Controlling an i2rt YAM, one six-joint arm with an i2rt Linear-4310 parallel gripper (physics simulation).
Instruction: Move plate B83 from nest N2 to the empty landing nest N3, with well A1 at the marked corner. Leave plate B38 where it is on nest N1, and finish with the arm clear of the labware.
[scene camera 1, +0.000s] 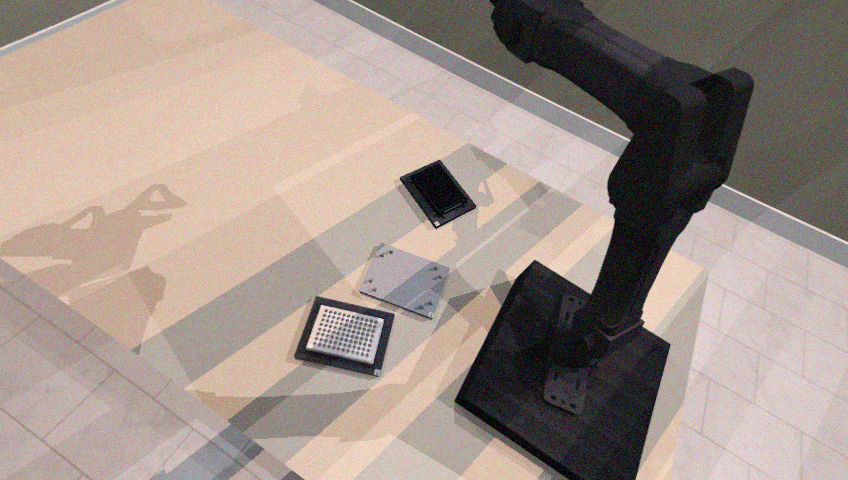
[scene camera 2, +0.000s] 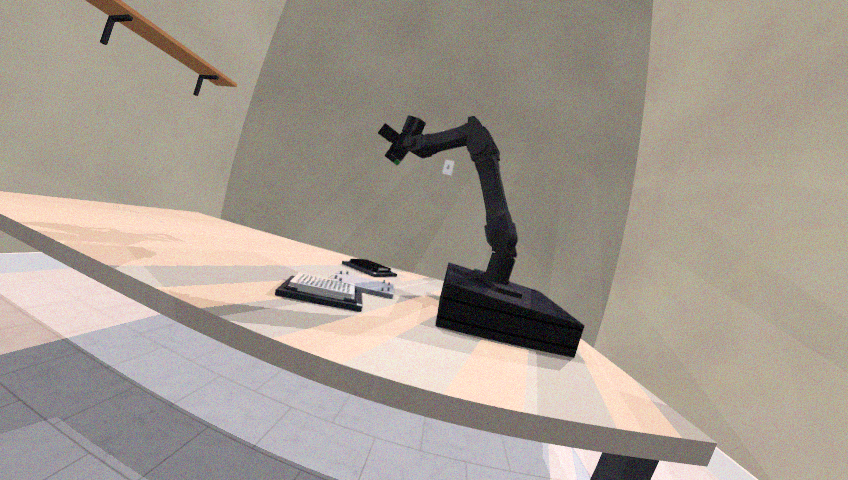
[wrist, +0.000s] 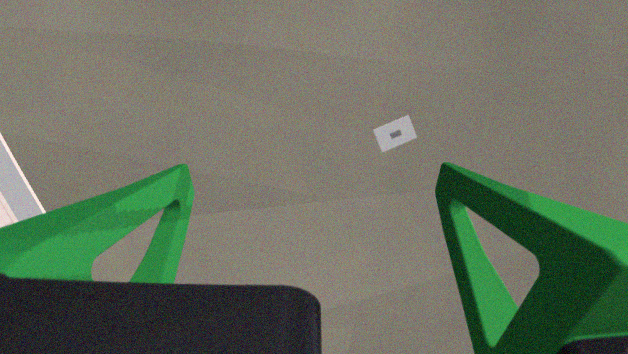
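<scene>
A white well plate (scene camera 1: 345, 334) (scene camera 2: 324, 286) sits flat on a black nest (scene camera 1: 333, 361) (scene camera 2: 321, 301). A black plate (scene camera 1: 439, 187) (scene camera 2: 371, 265) sits on another dark nest (scene camera 1: 420, 199) farther back. Between them lies a silver-grey nest (scene camera 1: 404, 276) (scene camera 2: 377, 289) with small pins and no plate; a small white tag marks one corner. The plate and nest labels are too small to read, so I cannot tell which plate is B83. My gripper (scene camera 2: 395, 160) (wrist: 314, 177) is open and empty, high above the table; its green fingers stand wide apart against the wall. It is outside scene camera 1's view.
The black arm base (scene camera 1: 493, 368) (scene camera 2: 505, 321) stands on the wooden table (scene camera 1: 178, 136) (scene camera 2: 380, 350), to the right of the nests. A wall shelf (scene camera 2: 172, 47) is at the upper left. A white wall plate (scene camera 2: 448, 167) (wrist: 395, 133) is on the wall behind.
</scene>
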